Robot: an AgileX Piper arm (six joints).
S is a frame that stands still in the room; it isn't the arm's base.
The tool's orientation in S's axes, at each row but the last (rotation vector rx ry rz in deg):
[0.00 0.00 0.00]
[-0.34 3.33 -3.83]
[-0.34 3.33 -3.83]
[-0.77 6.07 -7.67]
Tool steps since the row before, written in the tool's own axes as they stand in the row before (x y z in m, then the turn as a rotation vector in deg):
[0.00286 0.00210 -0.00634 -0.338 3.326 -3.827]
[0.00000 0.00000 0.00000 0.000 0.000 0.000]
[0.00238 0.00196 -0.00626 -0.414 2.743 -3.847]
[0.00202 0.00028 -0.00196 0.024 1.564 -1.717]
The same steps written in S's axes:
[0.00286 0.00210 -0.00634 -0.338 3.326 -3.827]
[0.00000 0.00000 0.00000 0.000 0.000 0.000]
[0.00214 0.00177 -0.00640 -0.454 2.749 -3.838]
[0.00182 -0.00001 -0.00217 0.048 1.536 -1.742]

